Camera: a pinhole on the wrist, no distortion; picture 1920 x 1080 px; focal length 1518.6 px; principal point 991.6 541.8 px. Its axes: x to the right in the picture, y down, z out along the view. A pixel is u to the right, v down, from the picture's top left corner.
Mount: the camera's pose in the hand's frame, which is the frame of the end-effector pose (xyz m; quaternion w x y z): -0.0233 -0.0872 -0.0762 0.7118 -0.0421 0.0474 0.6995
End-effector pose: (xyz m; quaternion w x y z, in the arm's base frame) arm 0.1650 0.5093 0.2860 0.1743 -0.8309 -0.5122 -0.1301
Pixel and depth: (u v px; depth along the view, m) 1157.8 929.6 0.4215
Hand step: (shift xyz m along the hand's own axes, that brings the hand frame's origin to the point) -0.1265 0.0137 0.3368
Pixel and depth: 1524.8 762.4 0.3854
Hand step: -0.0737 0.0967 0.2894
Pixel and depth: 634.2 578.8 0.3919
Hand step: -0.0310 -0.1290 0.3243
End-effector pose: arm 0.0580 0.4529 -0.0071 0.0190 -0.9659 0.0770 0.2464
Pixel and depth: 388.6 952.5 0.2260
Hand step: -0.0840 -0.1466 0.1597
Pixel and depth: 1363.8 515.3 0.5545
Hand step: -0.0066 0.1174 0.4566
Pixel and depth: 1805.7 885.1 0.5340
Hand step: -0.1346 0.2663 0.4181
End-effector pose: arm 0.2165 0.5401 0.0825 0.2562 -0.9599 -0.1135 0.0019
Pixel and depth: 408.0 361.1 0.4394
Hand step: 0.0299 -0.2001 0.3807
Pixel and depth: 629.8 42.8 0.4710
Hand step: 0.1336 -0.1418 0.4042
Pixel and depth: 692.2 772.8 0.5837
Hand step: -0.1090 -0.1261 0.5179
